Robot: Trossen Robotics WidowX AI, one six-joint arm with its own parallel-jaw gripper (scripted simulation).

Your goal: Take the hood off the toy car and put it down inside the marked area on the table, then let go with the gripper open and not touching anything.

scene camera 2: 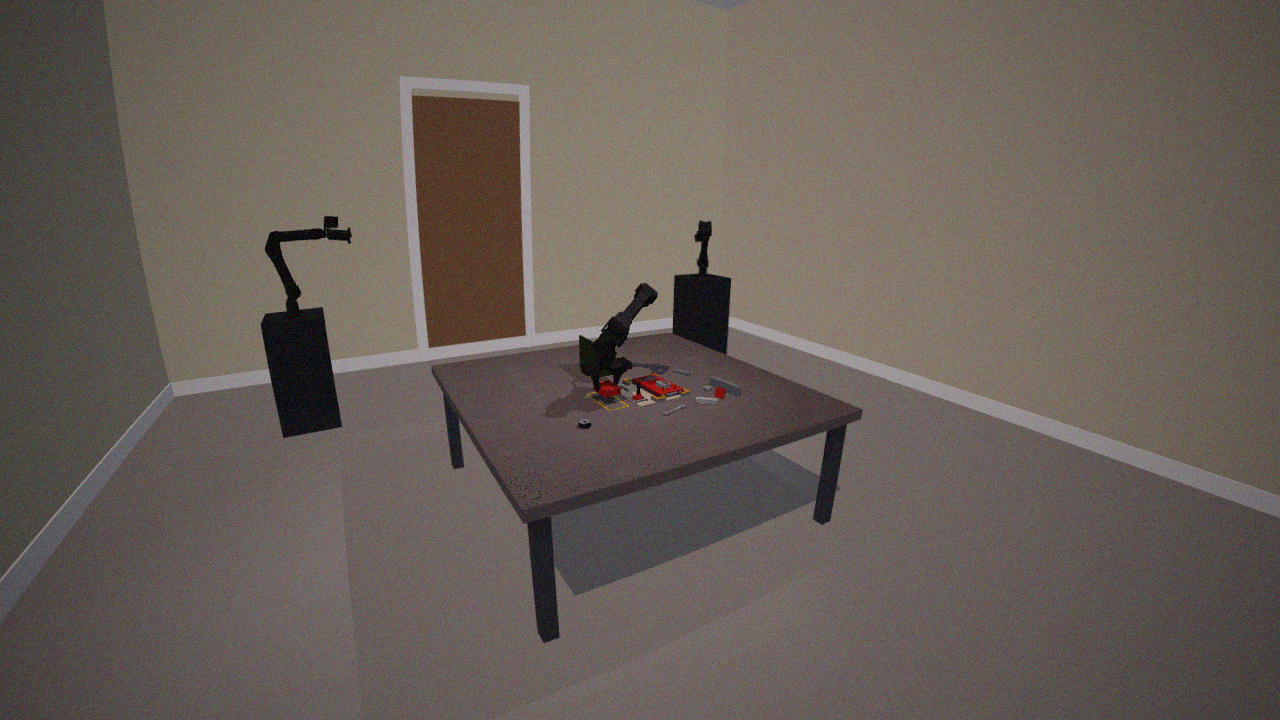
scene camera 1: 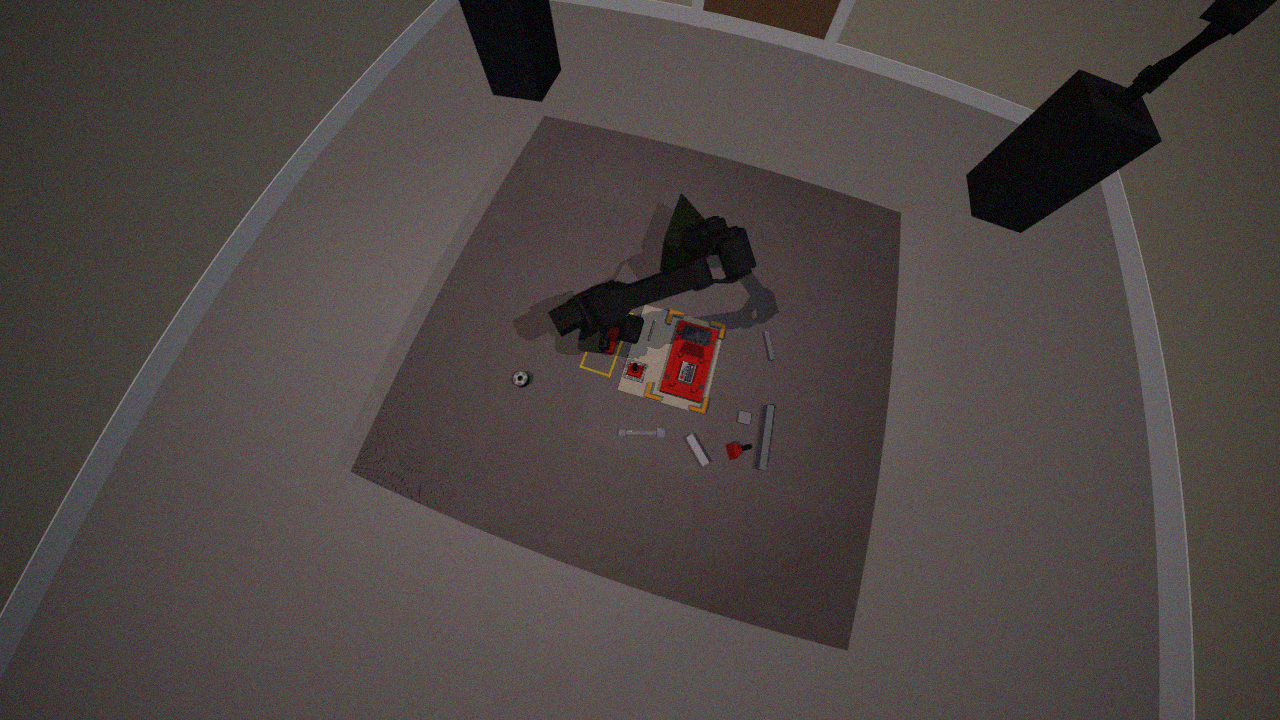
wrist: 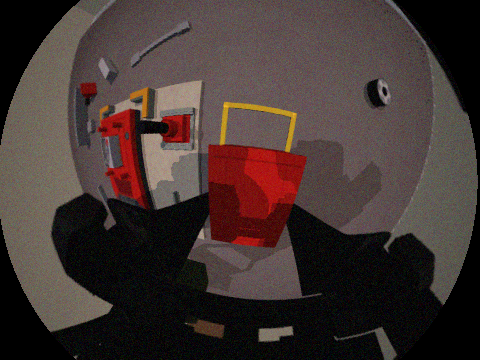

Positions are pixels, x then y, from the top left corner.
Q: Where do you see a red toy car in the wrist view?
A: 129,182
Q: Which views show my gripper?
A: Scene camera 2, scene camera 1 and the wrist view: all of them.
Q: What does my gripper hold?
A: A hood.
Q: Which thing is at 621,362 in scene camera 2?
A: My gripper.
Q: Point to a red toy car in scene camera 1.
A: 693,343
